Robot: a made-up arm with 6 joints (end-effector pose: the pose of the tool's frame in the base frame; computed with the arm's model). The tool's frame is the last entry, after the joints.
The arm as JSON. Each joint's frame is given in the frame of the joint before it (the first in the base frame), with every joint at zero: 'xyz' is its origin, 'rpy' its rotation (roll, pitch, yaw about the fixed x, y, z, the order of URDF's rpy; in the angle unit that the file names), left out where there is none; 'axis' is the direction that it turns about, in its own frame. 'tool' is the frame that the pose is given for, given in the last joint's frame.
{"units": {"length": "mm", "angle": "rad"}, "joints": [
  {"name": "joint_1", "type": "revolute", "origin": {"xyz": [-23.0, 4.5, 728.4], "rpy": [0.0, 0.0, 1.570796]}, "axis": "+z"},
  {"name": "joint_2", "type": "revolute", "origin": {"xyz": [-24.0, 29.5, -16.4], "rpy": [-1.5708, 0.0, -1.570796]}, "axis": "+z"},
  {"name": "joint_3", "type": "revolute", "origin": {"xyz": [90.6, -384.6, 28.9]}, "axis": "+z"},
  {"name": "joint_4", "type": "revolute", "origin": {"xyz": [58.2, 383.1, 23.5], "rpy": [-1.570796, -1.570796, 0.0]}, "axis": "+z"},
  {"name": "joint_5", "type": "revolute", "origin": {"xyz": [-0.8, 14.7, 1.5], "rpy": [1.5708, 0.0, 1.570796]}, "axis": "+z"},
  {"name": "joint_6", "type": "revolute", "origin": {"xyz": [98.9, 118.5, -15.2], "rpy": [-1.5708, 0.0, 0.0]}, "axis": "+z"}
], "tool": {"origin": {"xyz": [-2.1, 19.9, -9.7], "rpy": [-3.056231, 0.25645, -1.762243]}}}
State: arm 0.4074 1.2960 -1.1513 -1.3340 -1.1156 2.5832
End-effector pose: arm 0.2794 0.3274 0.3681 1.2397 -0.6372 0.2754
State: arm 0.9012 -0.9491 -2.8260 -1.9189 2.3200 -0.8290
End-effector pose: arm -0.3410 -0.5486 1.2458 -0.7093 -0.0852 1.4619
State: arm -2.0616 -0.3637 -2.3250 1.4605 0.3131 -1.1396
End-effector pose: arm -0.1325 -0.0613 1.5932 -2.4750 0.4297 -0.0875
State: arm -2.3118 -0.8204 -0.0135 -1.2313 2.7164 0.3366
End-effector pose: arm -0.1059 0.0457 0.8628 2.3051 1.0512 0.1880
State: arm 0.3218 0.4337 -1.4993 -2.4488 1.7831 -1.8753
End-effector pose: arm 0.6599 0.1933 0.9280 2.8630 -0.3536 2.7313
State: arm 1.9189 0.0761 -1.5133 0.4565 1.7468 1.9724
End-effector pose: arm -0.2682 0.4756 0.9893 0.4657 0.1438 1.6966
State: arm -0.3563 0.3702 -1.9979 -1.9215 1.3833 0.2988
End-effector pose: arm 0.6046 -0.2616 1.1820 -2.3079 1.4345 -0.9700
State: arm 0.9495 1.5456 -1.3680 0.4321 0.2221 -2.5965
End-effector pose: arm 0.2275 0.3319 0.0979 -0.2817 -0.4409 -1.2882
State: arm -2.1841 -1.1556 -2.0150 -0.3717 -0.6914 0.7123
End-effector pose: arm 0.3469 0.4347 1.3585 2.4998 0.5223 -0.7574
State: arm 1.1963 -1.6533 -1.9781 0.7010 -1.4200 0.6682
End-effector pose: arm -0.2009 -0.6718 0.9836 1.1359 0.6630 2.9465
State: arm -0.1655 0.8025 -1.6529 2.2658 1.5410 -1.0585
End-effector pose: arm 0.7366 -0.0051 0.6537 -2.5829 -0.7443 -2.7814
